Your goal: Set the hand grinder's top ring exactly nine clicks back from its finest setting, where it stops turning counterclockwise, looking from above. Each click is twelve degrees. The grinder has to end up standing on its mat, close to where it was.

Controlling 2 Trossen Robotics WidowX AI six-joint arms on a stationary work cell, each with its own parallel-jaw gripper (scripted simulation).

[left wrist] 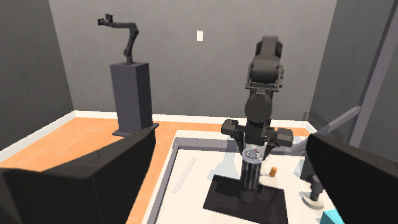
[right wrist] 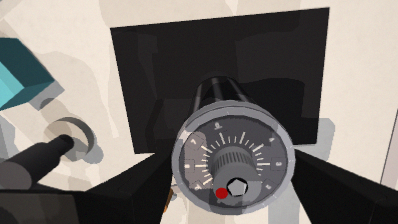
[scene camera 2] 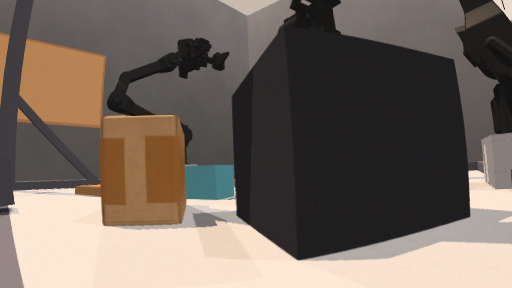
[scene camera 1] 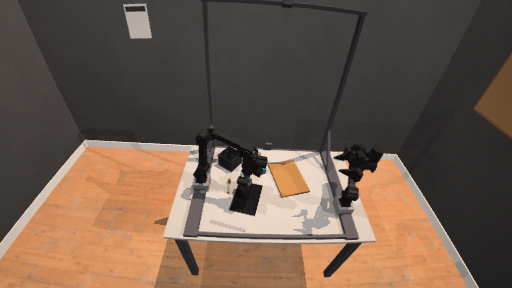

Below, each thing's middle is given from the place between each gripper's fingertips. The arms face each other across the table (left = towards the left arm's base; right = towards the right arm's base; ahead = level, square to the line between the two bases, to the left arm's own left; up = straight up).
The grey top ring (right wrist: pixel 225 123) is 30 mm below my right hand. Round my right hand: black mat (right wrist: pixel 279 60) (10 mm to the left, 180 mm below); teal block (scene camera 2: pixel 207 182) (230 mm behind, 60 mm to the left, 160 mm below); black box (scene camera 2: pixel 340 142) (260 mm behind, 170 mm to the right, 140 mm below).
I see my left gripper (scene camera 2: pixel 220 49) 43 cm above the orange board (scene camera 1: pixel 289 181), 25 cm past it and 21 cm to the left of it. Round my left hand: grey top ring: 47 cm to the right, 29 cm below, 4 cm behind; then black mat: 46 cm to the right, 44 cm below, 3 cm behind; then teal block: 42 cm below, 41 cm to the right, 27 cm behind.
